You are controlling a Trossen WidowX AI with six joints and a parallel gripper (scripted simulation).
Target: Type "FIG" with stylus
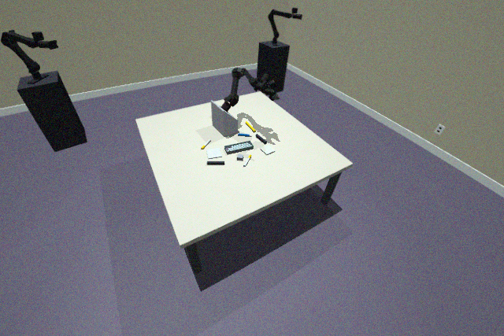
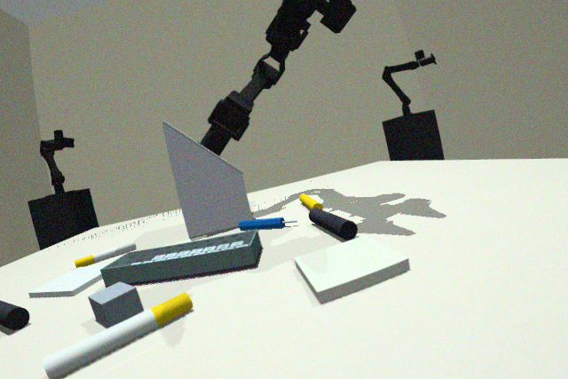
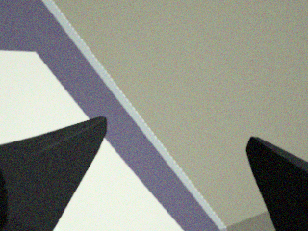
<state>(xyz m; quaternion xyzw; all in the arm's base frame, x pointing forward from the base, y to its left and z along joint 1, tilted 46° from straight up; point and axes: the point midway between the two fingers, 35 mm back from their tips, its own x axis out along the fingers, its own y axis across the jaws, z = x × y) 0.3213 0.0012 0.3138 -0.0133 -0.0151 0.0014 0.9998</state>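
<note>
The F key is 380 mm below my gripper tip, 300 mm to the right of it and 70 mm behind it. Round my gripper tip: grey cube (380 mm below, 330 mm to the right, 60 mm ahead); blue stylus (380 mm below, 140 mm behind, 130 mm to the right).
</note>
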